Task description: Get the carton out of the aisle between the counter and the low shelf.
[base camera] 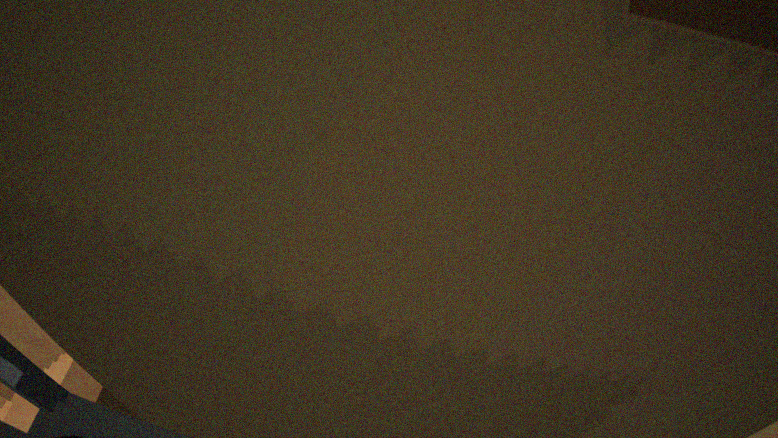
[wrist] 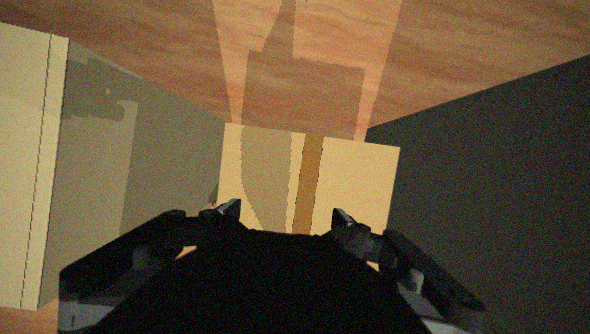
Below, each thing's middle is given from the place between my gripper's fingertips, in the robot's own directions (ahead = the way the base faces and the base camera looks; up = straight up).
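With the tan carton (base camera: 221,218) to measure from, my hand is 60 mm to the left of it, 120 mm past it and 490 mm above it.
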